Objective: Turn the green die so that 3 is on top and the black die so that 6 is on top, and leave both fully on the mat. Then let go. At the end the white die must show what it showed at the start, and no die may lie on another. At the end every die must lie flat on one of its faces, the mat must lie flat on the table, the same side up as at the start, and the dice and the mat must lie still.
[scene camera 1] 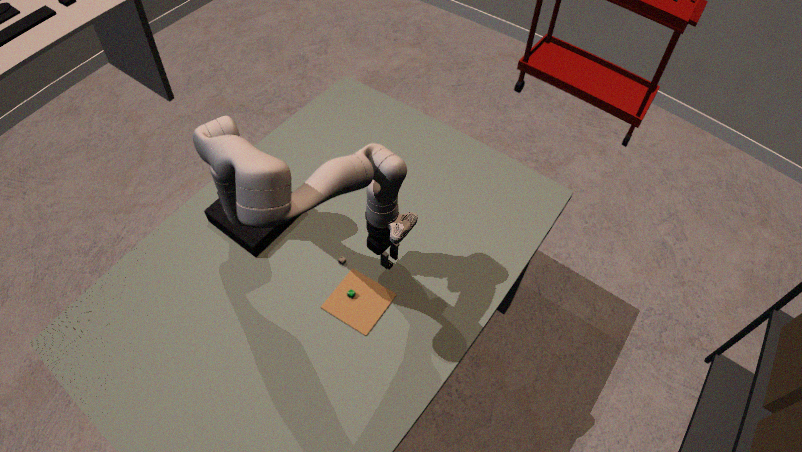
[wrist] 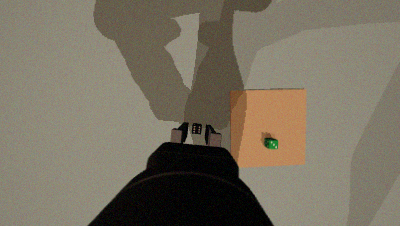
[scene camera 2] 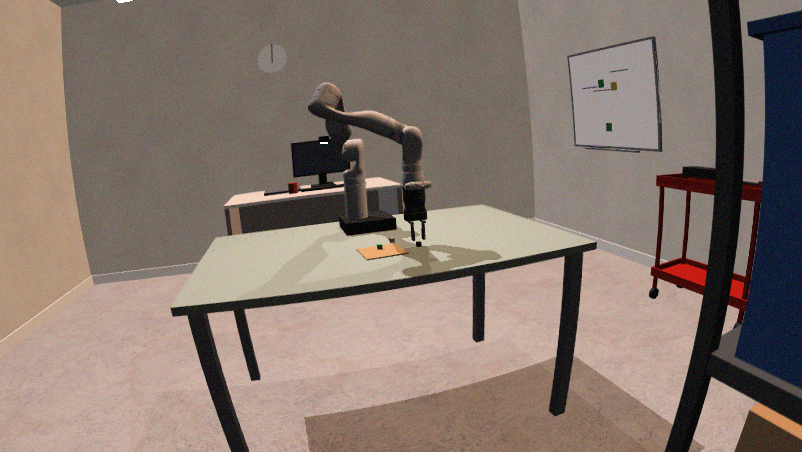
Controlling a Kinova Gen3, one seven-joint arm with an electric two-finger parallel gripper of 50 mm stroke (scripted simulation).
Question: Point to an orange mat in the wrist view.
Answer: At 254, 114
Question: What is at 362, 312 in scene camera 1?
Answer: An orange mat.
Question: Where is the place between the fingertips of the gripper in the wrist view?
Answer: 196, 130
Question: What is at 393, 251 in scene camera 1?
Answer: The gripper.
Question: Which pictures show the gripper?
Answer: Scene camera 1, the wrist view and scene camera 2: all of them.
